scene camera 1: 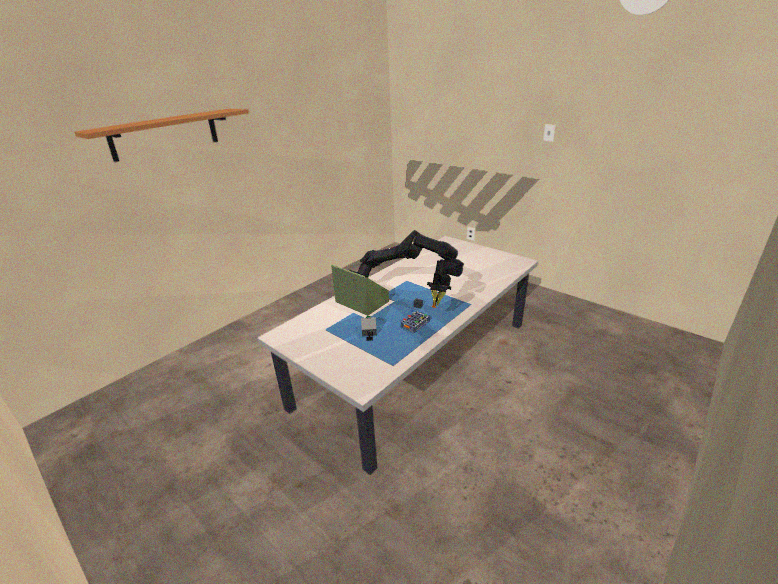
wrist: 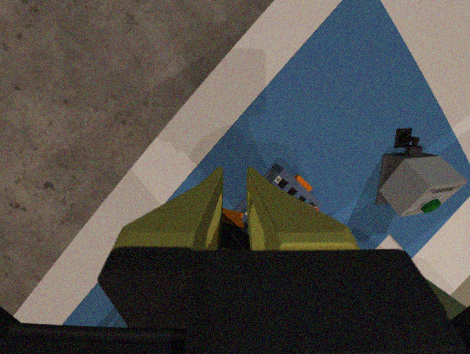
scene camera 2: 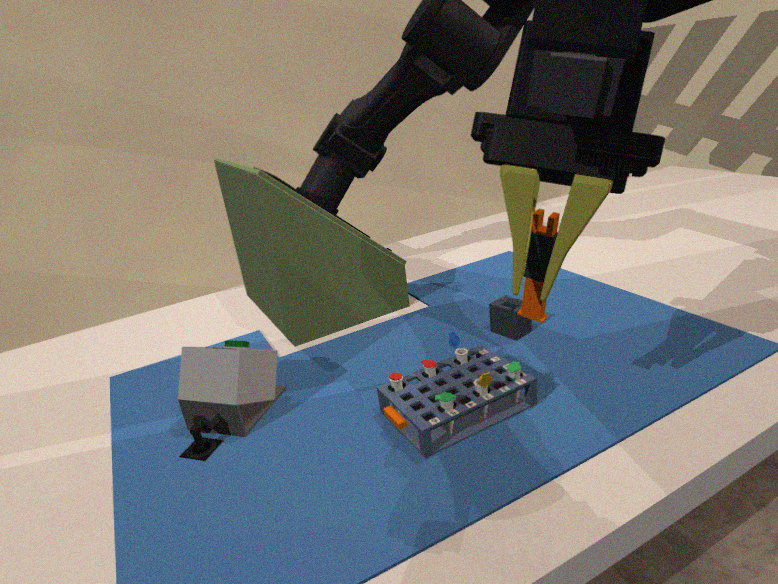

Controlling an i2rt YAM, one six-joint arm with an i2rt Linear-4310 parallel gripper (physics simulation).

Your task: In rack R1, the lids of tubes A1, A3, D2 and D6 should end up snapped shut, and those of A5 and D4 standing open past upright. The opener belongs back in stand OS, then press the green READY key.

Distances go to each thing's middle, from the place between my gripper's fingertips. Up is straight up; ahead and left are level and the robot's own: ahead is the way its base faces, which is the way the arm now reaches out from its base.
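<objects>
Orange and black tool (scene camera 2: 543,238): my hand 1 cm below it, 3 cm to the right of it, 2 cm past it. Grey box with green button (scene camera 2: 226,390): 13 cm below my hand, 30 cm behind, 13 cm to the right.
</objects>
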